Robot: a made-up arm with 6 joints.
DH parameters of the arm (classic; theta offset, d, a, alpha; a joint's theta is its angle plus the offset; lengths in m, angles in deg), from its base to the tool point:
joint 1: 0 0.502 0 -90
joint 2: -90 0 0.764 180
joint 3: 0 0 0 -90
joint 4: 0 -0.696 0 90
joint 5: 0 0.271 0 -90
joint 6: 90 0 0 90
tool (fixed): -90 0 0 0
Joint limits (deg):
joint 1: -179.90..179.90
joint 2: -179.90..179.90
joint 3: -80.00..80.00
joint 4: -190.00..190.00
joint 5: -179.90..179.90
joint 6: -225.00..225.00
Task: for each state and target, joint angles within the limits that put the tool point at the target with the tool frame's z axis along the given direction. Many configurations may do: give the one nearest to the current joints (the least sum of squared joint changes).
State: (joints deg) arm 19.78 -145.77 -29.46 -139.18 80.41 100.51
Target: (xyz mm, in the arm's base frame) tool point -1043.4 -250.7 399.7 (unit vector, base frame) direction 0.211 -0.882 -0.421
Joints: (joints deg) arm 26.37 -137.89 11.50 -151.84 80.45 87.68
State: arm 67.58 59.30 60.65 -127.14 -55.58 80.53
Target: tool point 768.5 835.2 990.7 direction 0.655 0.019 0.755
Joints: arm 43.10 32.17 40.17 -108.21 -71.34 51.35
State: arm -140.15 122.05 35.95 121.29 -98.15 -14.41
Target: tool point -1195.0 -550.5 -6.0 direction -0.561 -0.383 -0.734
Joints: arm -161.40 91.22 30.72 121.26 -87.05 -15.84
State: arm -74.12 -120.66 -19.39 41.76 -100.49 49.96
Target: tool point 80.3 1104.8 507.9 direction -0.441 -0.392 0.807
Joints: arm -97.89 -131.81 -16.25 74.55 -136.83 38.61
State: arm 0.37 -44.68 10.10 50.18 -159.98 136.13
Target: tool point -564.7 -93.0 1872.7 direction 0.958 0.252 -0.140
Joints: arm 3.46 -32.73 48.56 77.48 -159.97 88.56
